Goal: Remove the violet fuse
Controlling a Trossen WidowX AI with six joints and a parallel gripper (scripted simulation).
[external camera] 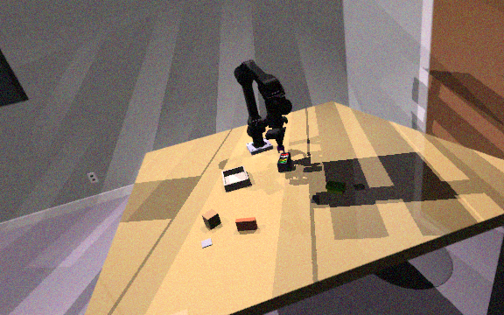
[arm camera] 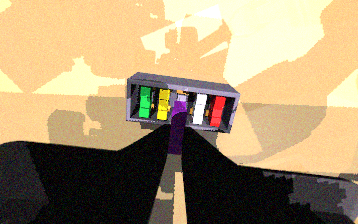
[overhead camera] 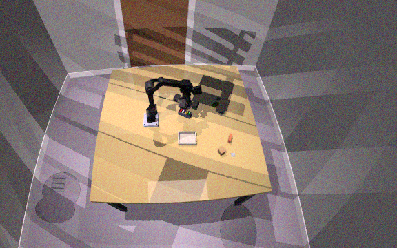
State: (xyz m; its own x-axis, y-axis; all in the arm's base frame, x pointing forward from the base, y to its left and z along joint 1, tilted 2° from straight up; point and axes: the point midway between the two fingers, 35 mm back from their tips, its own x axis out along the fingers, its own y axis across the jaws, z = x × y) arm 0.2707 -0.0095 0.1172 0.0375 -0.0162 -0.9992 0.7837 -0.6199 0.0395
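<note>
My gripper tip is now 210 mm to the left of the white tray, 90 mm above it and 40 mm past it. Also, from my gripper tip: violet fuse: 10 mm below.
</note>
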